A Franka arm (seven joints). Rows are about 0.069 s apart.
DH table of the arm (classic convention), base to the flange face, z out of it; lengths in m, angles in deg. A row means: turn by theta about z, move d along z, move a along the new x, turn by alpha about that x. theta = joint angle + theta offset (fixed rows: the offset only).
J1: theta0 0, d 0.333, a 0, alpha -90
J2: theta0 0, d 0, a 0, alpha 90
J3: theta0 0, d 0.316, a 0.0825, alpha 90
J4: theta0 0, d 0, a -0.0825, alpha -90
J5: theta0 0, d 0.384, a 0, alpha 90
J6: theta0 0, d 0, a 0.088, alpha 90
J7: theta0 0, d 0.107, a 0, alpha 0
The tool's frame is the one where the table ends.
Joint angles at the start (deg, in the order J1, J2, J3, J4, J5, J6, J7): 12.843 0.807 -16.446 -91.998 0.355 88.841 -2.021
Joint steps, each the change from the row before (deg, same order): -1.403 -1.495 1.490 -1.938 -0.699 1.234 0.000; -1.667 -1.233 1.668 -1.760 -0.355 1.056 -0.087; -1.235 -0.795 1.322 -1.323 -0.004 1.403 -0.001; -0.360 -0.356 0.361 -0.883 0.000 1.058 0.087; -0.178 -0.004 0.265 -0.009 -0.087 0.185 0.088; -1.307 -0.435 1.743 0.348 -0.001 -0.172 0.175; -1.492 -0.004 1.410 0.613 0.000 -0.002 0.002; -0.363 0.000 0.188 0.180 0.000 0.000 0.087; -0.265 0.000 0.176 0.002 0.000 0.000 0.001; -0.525 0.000 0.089 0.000 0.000 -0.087 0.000
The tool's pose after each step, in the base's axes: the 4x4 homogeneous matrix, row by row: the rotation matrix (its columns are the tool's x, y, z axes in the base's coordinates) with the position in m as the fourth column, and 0 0 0 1 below. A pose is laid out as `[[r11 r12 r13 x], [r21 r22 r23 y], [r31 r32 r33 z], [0 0 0 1]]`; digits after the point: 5 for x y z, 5 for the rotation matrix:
[[0.99811 -0.02578 -0.05583 0.54769], [-0.02580 -0.99967 0.00051 -0.03511], [-0.05582 0.00093 -0.99844 0.59865], [0 0 0 1]]
[[0.99860 -0.02366 -0.04721 0.54245], [-0.02376 -0.99972 -0.00162 -0.03658], [-0.04716 0.00274 -0.99888 0.59718], [0 0 0 1]]
[[0.99925 -0.02188 -0.03198 0.54028], [-0.02191 -0.99976 -0.00053 -0.03609], [-0.03196 0.00123 -0.99949 0.59577], [0 0 0 1]]
[[0.99947 -0.02320 -0.02274 0.53978], [-0.02321 -0.99973 -0.00011 -0.03623], [-0.02273 0.00064 -0.99974 0.59335], [0 0 0 1]]
[[0.99954 -0.02309 -0.01966 0.54014], [-0.02313 -0.99973 -0.00207 -0.03552], [-0.01960 0.00253 -0.99980 0.59362], [0 0 0 1]]
[[0.99979 -0.01869 -0.00882 0.53836], [-0.01872 -0.99982 -0.00313 -0.03128], [-0.00876 0.00329 -0.99996 0.60046], [0 0 0 1]]
[[0.99979 -0.02035 0.00205 0.53879], [-0.02034 -0.99978 -0.00516 -0.03175], [0.00215 0.00512 -0.99998 0.60572], [0 0 0 1]]
[[0.99967 -0.02497 0.00519 0.53883], [-0.02494 -0.99967 -0.00554 -0.03336], [0.00532 0.00541 -0.99997 0.60723], [0 0 0 1]]
[[0.99963 -0.02655 0.00523 0.53877], [-0.02652 -0.99963 -0.00574 -0.03415], [0.00538 0.00560 -0.99997 0.60726], [0 0 0 1]]
[[0.99941 -0.03415 0.00368 0.53833], [-0.03413 -0.99940 -0.00578 -0.03821], [0.00387 0.00565 -0.99998 0.60713], [0 0 0 1]]

